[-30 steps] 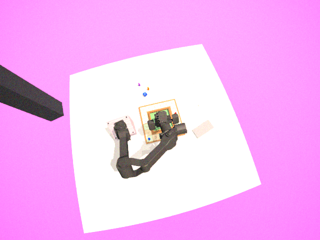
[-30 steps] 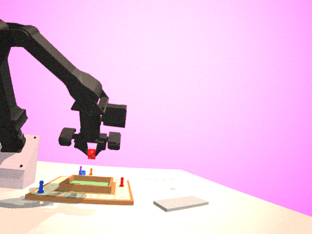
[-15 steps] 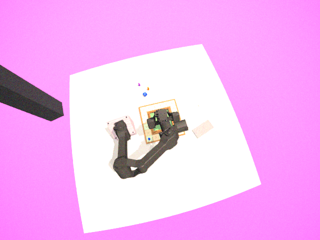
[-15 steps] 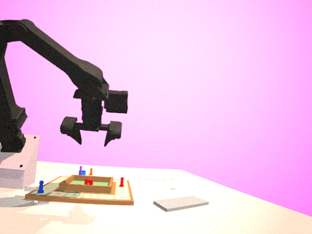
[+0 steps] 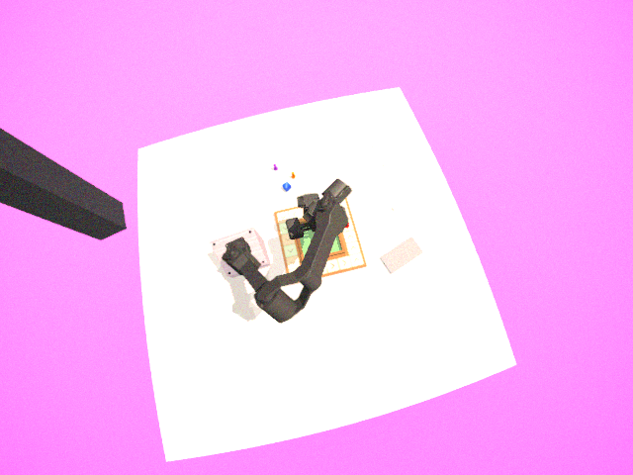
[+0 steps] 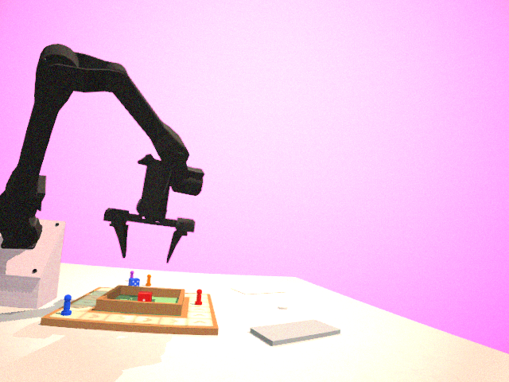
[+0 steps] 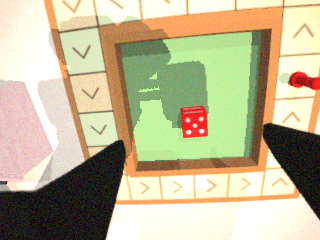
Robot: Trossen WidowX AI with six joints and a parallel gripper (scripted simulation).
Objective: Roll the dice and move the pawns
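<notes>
My gripper tip is 20 mm short of the orange pawn, 280 mm to the right of it and 90 mm above it. From my gripper tip the other things lie so: blue pawn: 120 mm behind, 100 mm to the right, 80 mm below; red pawn: 120 mm ahead, 80 mm below; green floor: 10 mm ahead, 10 mm to the right, 100 mm below.
</notes>
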